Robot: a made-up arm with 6 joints. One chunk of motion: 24 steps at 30 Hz.
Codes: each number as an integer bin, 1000 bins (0 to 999) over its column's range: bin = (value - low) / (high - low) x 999, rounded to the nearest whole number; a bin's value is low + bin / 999 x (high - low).
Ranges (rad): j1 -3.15..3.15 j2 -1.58..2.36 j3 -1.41..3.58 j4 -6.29..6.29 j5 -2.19..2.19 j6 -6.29..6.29
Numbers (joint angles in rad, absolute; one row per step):
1: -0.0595 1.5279 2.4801 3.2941 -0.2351 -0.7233
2: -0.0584 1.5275 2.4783 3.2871 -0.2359 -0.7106
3: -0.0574 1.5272 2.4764 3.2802 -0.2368 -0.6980
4: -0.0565 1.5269 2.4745 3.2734 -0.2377 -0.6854
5: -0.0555 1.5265 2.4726 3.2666 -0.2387 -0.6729
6: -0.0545 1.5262 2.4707 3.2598 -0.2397 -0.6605
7: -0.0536 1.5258 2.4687 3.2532 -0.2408 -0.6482
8: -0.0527 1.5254 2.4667 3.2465 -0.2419 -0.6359
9: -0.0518 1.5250 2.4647 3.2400 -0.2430 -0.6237
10: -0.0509 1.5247 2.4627 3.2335 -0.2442 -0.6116
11: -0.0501 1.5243 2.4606 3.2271 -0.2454 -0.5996
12: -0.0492 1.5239 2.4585 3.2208 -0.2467 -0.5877
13: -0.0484 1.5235 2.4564 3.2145 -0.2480 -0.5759
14: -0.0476 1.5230 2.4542 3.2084 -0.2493 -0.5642
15: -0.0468 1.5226 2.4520 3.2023 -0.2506 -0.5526
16: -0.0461 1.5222 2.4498 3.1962 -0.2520 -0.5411
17: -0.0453 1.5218 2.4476 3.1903 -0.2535 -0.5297
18: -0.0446 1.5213 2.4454 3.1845 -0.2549 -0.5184
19: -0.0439 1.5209 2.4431 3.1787 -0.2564 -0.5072
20: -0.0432 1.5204 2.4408 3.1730 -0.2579 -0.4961
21: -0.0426 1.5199 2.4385 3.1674 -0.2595 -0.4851
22: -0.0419 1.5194 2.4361 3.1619 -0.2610 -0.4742
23: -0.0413 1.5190 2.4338 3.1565 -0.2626 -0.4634
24: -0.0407 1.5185 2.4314 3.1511 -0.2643 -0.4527
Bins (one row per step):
1: 490 788 779 761 446 442
2: 490 788 778 761 446 443
3: 490 788 778 760 445 444
4: 491 788 778 759 445 445
5: 491 788 777 759 445 446
6: 491 788 777 758 445 447
7: 491 787 777 758 445 448
8: 491 787 776 757 444 449
9: 491 787 776 757 444 450
10: 491 787 775 756 444 451
11: 492 787 775 756 444 452
12: 492 787 774 755 443 453
13: 492 787 774 755 443 454
14: 492 787 774 754 443 455
15: 492 787 773 754 442 456
16: 492 787 773 753 442 457
17: 492 786 772 753 442 457
18: 492 786 772 752 441 458
19: 493 786 771 752 441 459
20: 493 786 771 751 441 460
21: 493 786 770 751 440 461
22: 493 786 770 751 440 462
23: 493 786 770 750 440 463
24: 493 786 769 750 439 464

